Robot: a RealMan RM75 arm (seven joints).
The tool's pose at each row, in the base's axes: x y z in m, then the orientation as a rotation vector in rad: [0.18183, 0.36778, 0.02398, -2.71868, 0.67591, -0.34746]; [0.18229, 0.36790, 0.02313, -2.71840, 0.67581, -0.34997]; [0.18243, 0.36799, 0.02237, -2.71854, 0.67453, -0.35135]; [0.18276, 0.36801, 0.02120, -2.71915, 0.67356, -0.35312]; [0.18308, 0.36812, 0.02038, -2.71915, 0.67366, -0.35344]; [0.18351, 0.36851, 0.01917, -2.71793, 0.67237, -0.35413]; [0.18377, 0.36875, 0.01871, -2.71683, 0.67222, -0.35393]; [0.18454, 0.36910, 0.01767, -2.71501, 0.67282, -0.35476]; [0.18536, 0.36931, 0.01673, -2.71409, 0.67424, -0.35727]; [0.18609, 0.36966, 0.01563, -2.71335, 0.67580, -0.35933]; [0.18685, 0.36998, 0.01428, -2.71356, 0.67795, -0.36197]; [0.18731, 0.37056, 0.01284, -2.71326, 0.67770, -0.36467]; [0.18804, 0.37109, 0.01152, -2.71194, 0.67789, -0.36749]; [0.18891, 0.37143, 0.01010, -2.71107, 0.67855, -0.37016]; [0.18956, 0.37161, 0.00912, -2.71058, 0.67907, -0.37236]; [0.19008, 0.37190, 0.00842, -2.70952, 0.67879, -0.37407]
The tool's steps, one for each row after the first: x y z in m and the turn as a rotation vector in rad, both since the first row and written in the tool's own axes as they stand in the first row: [0.00020, 0.00002, 0.00095, 0.00044, 0.00169, -0.00030]; [0.00016, 0.00016, 0.00172, 0.00076, 0.00245, -0.00133]; [0.00025, 0.00042, 0.00290, 0.00058, 0.00359, -0.00233]; [0.00035, 0.00049, 0.00378, 0.00057, 0.00383, -0.00231]; [0.00034, 0.00043, 0.00512, 0.00212, 0.00395, -0.00289]; [0.00037, 0.00028, 0.00568, 0.00318, 0.00366, -0.00266]; [0.00070, 0.00005, 0.00696, 0.00476, 0.00411, -0.00189]; [0.00115, -0.00013, 0.00813, 0.00535, 0.00597, -0.00105]; [0.00144, -0.00033, 0.00945, 0.00571, 0.00756, -0.00011]; [0.00172, -0.00042, 0.01100, 0.00504, 0.00976, 0.00088]; [0.00161, -0.00058, 0.01261, 0.00554, 0.01156, 0.00046]; [0.00177, -0.00085, 0.01417, 0.00687, 0.01339, 0.00059]; [0.00213, -0.00098, 0.01583, 0.00763, 0.01525, 0.00091]; [0.00245, -0.00105, 0.01697, 0.00806, 0.01680, 0.00110]; [0.00264, -0.00125, 0.01785, 0.00922, 0.01782, 0.00099]
